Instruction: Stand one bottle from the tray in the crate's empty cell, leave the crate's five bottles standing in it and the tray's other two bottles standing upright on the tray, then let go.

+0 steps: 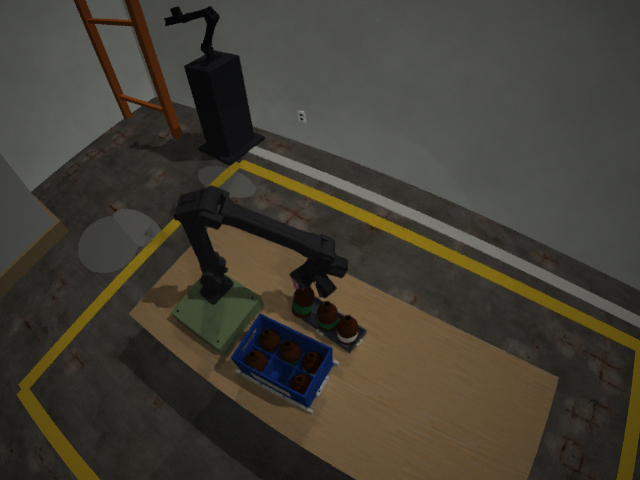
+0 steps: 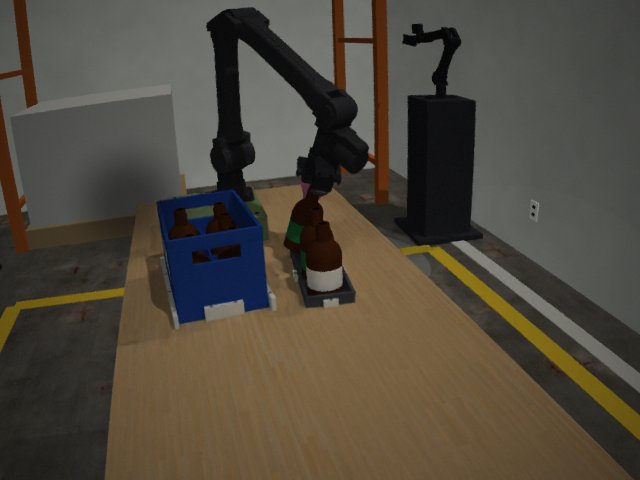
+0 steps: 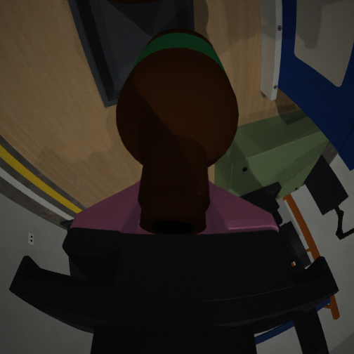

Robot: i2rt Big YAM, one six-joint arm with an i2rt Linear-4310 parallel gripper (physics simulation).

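Where they show: gripper, fingertip midpoint: (image 1: 297,285) (image 2: 309,201); arm's base, origin of the base link: (image 1: 216,288).
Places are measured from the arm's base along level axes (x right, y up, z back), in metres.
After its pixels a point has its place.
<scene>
My gripper (image 1: 306,285) {x -0.174, y 0.057, z -0.274 m} (image 2: 311,192) {x -0.174, y 0.057, z -0.274 m} (image 3: 173,178) is shut on the neck of a brown green-label bottle (image 1: 302,299) {x -0.137, y 0.062, z -0.327 m} (image 2: 296,232) {x -0.129, y 0.007, z -0.343 m} (image 3: 177,105). The bottle hangs slightly tilted, a little above the near-arm end of the dark tray (image 1: 356,342) {x -0.147, y -0.050, z -0.553 m} (image 2: 348,295) {x -0.194, y -0.057, z -0.555 m} (image 3: 99,75). Another green-label bottle (image 1: 327,314) {x -0.145, y 0.046, z -0.429 m} and a white-label bottle (image 1: 347,327) {x -0.142, y 0.048, z -0.514 m} (image 2: 324,258) {x -0.151, y 0.024, z -0.541 m} stand upright on the tray. The blue crate (image 1: 321,381) {x 0.050, y -0.025, z -0.541 m} (image 2: 222,289) {x 0.054, y -0.017, z -0.540 m} (image 3: 312,95) holds five standing brown bottles. Its empty cell (image 1: 278,371) {x 0.102, y -0.067, z -0.386 m} is the middle one of the row away from the tray.
The green base plate (image 1: 232,304) {x 0.012, y -0.005, z -0.098 m} (image 3: 270,150) under the arm lies close to the crate's end. White brackets (image 2: 224,310) {x 0.055, y -0.057, z -0.553 m} stand at the crate's foot. A narrow strip of wooden table (image 2: 361,387) {x -0.143, y -0.075, z -0.831 m} separates crate and tray. A second arm on a black pedestal (image 1: 222,103) (image 2: 440,165) stands far off.
</scene>
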